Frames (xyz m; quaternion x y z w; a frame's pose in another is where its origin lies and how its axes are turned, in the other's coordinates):
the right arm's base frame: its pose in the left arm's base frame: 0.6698 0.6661 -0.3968 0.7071 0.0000 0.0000 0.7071
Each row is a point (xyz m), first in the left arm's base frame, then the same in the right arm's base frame.
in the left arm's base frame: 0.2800 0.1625 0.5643
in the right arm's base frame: -0.3898 0.9611 0.5036
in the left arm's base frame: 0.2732 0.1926 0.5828
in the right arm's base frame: -0.3966 0.9796 0.4735
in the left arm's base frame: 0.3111 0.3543 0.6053
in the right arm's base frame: -0.3587 1.0021 0.3118
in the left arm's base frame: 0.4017 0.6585 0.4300
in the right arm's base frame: -0.2681 0.8268 0.0076
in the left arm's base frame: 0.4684 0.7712 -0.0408
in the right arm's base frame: -0.2014 0.3560 -0.1051
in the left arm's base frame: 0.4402 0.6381 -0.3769
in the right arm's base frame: -0.2296 0.0199 0.0280
